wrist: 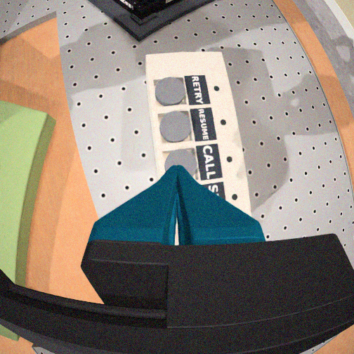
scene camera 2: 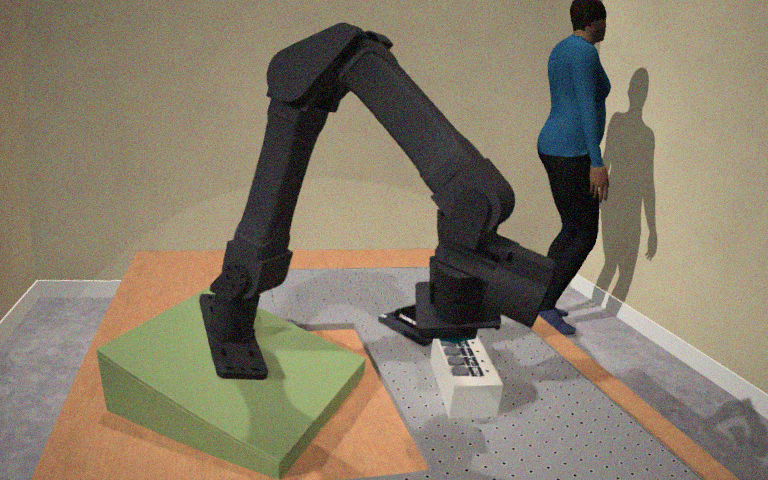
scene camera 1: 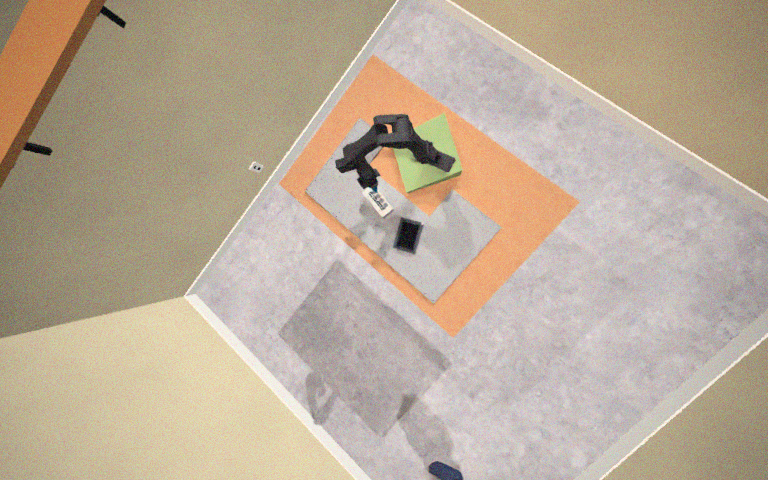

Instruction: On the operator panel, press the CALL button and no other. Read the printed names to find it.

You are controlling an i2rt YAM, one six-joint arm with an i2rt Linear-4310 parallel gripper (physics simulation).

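Pixels of known places: gripper, fingertip midpoint: [scene camera 2: 454, 338] [scene camera 1: 376, 192]; arm's base at its link origin: [scene camera 2: 229, 336] [scene camera 1: 433, 157].
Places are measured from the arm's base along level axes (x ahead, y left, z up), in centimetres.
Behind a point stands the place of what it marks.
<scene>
The white operator panel [scene camera 1: 385, 211] {x 33.7, y -8.3, z -0.6 cm} [scene camera 2: 472, 399] {x 27.4, y -22.2, z -2.8 cm} [wrist: 235, 135] stands on the grey perforated board. In the wrist view it shows round grey buttons beside dark name labels: the RETRY button [wrist: 170, 91], the RESUME button [wrist: 175, 126] and the CALL button [wrist: 181, 159]. A further label, starting with S, is partly hidden by the fingers. My gripper [wrist: 176, 174] is shut and empty, its teal fingertips together. In the wrist view the tips overlap the lower part of the CALL button; whether they touch it I cannot tell. In scene camera 2 the fingers are mostly hidden behind the gripper body.
A dark tray-like object [scene camera 1: 408, 235] [scene camera 2: 404, 325] [wrist: 140, 31] lies beyond the RETRY end of the panel. A green wedge block [scene camera 1: 416, 181] {x 13.3, y -2.1, z -2.7 cm} [scene camera 2: 181, 418] {x -9.5, y -15.2, z -3.1 cm} [wrist: 15, 200] carries the arm's base. The orange table [scene camera 1: 509, 203] {x 1.7, y 42.1, z -7.2 cm} [scene camera 2: 368, 452] {x 12.2, y -22.7, z -7.2 cm} surrounds the grey board [scene camera 1: 453, 266] {x 41.3, y 34.4, z -5.9 cm} [scene camera 2: 543, 430] {x 34.9, y -29.4, z -5.9 cm}. A person [scene camera 2: 574, 101] stands beyond the table.
</scene>
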